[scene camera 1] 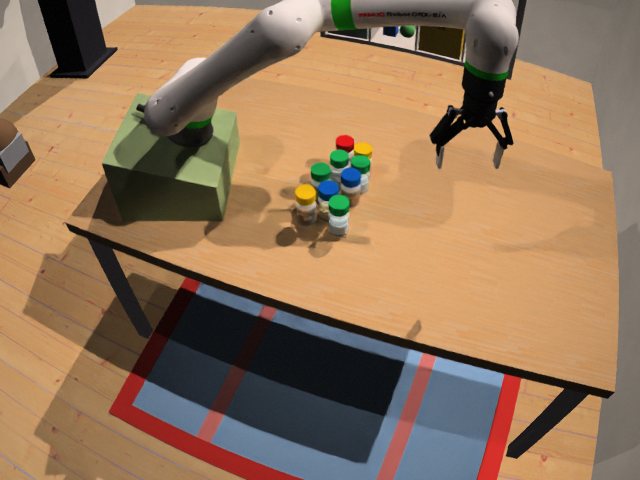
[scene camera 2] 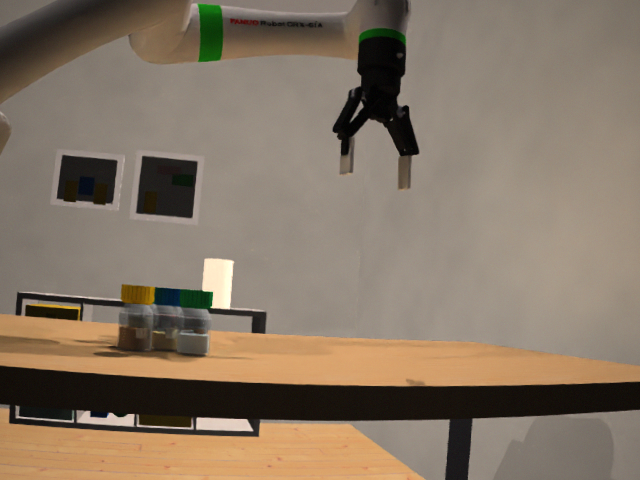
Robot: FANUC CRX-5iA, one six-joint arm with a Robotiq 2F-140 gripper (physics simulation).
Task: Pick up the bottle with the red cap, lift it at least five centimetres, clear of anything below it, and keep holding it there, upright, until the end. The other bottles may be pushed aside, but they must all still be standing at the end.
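Frame: origin at the arm's base, x ahead, y left, z up, level; millimetres.
Seen in the pictures: gripper, fingertip midpoint: (scene camera 1: 467,164) (scene camera 2: 376,182); arm's base, link origin: (scene camera 1: 189,130).
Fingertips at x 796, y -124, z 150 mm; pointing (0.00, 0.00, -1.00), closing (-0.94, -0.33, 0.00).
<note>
Offsets run from my fingertips to a thing's top centre. Level surfaces: height alone.
The bottle with the red cap {259 mm left, 352 mm back, 219 mm down} (scene camera 1: 344,143) stands upright at the back of a tight group of bottles in scene camera 1; the bottles in front hide most of its body. A yellow-capped bottle {240 mm left, 293 mm back, 219 mm down} (scene camera 1: 362,151) stands close at its right, and a green-capped bottle {188 mm left, 352 mm back, 219 mm down} (scene camera 1: 339,159) stands close in front of it. The red cap does not show in scene camera 2, where nearer bottles block the group. My gripper (scene camera 1: 468,158) (scene camera 2: 375,174) is open and empty. It points down, high above the table and well to the right of the bottles.
Several other bottles stand upright, among them a front green-capped one {7 mm left, 306 mm back, 219 mm down} (scene camera 1: 338,214) (scene camera 2: 194,325), a yellow-capped one {21 mm left, 402 mm back, 219 mm down} (scene camera 1: 305,204) (scene camera 2: 136,320) and a blue-capped one {119 mm left, 301 mm back, 219 mm down} (scene camera 1: 351,179). The arm's green base block (scene camera 1: 170,191) is left of them on the wooden table {324 mm down} (scene camera 1: 465,268) (scene camera 2: 361,361).
</note>
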